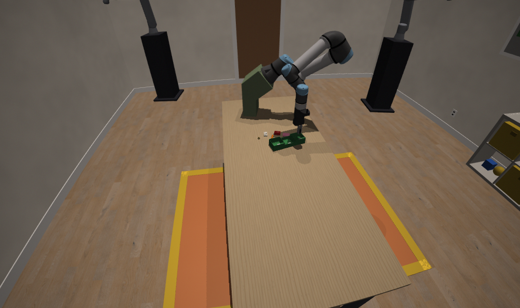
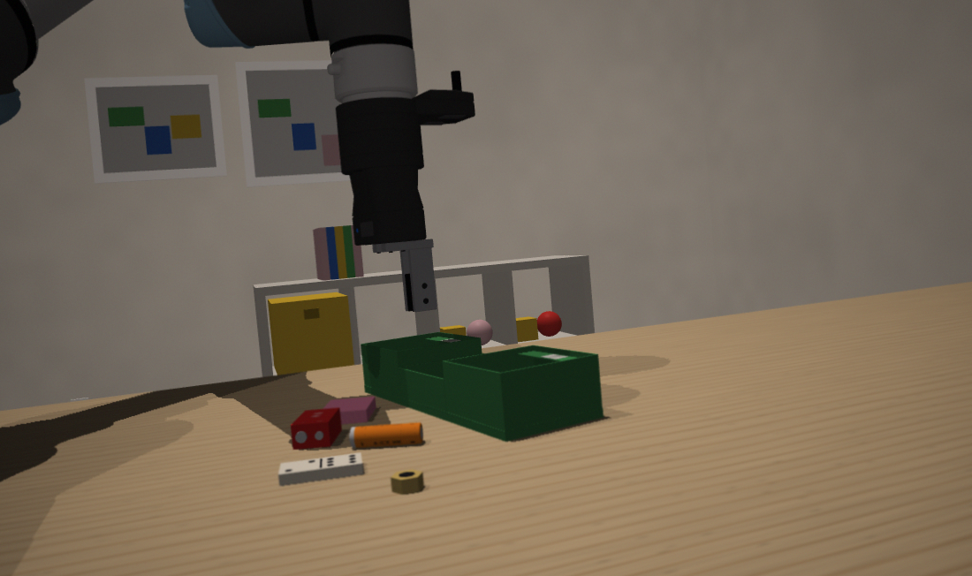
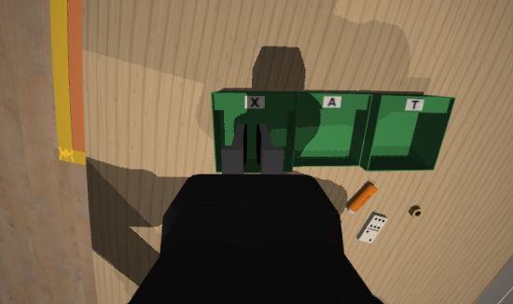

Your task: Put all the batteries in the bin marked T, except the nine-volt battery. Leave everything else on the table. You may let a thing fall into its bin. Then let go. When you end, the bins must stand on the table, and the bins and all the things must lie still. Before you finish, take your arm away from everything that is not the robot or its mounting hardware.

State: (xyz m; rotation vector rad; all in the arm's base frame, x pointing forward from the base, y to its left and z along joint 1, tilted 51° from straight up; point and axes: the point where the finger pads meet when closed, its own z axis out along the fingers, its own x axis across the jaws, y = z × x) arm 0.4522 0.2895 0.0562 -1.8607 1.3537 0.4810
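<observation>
Right now my hand is 190 mm to the left of the orange cylindrical battery, 80 mm above it and 40 mm past it. Round my hand: joined green bins 80 mm to the right, 70 mm below, 30 mm ahead; then pink block 90 mm below, 80 mm to the right, 70 mm behind; then red nine-volt battery 160 mm to the right, 90 mm behind, 80 mm below.
</observation>
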